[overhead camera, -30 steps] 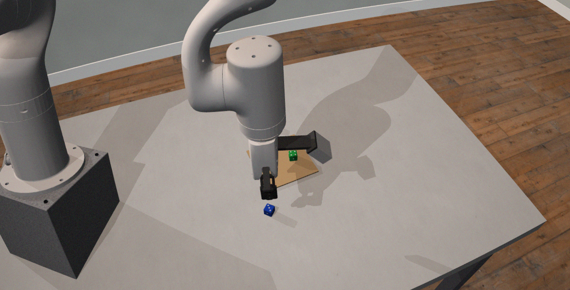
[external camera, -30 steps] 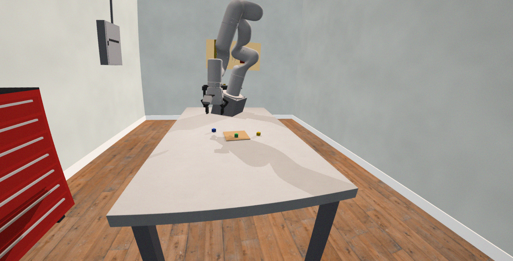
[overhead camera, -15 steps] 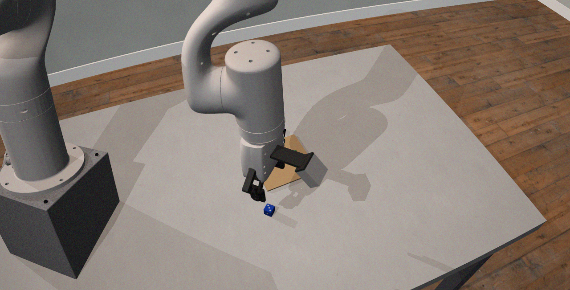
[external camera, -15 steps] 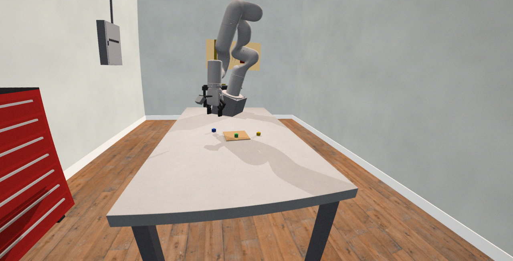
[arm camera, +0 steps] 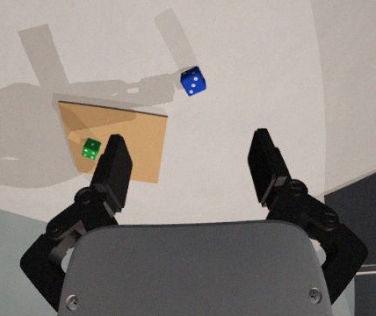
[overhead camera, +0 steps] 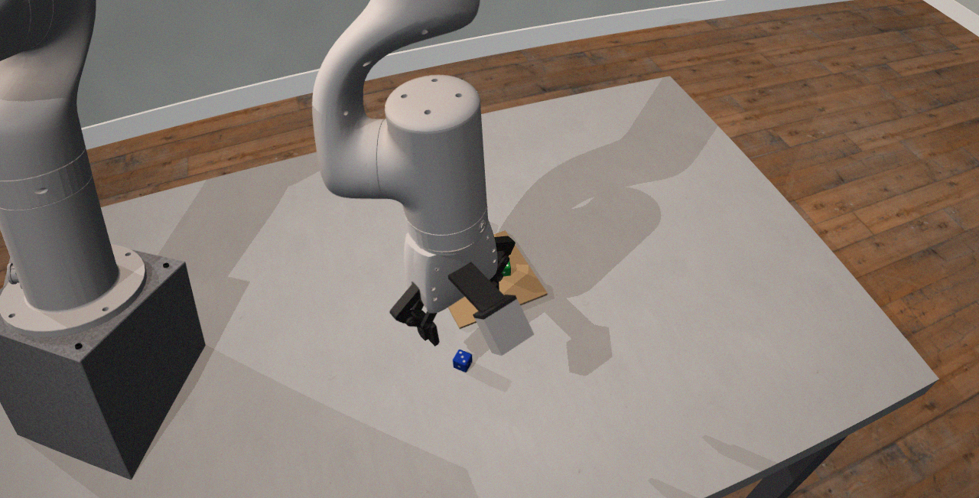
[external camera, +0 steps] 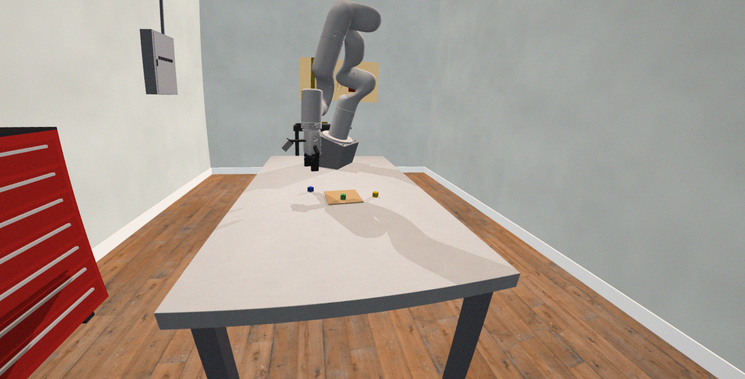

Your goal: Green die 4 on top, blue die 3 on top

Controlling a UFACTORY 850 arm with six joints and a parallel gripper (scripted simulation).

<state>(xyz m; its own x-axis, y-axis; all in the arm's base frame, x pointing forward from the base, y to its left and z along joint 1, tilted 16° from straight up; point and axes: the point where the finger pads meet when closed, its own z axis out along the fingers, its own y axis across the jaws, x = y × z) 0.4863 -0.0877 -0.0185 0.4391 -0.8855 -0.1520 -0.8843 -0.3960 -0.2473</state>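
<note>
Right now my hand is 10 cm above the blue die. Round my hand: tan mat 14 cm to the left, 11 cm below, 6 cm ahead; yellow die 27 cm to the left, 10 cm below, 5 cm ahead; green die 14 cm to the left, 10 cm below, 9 cm ahead.
</note>
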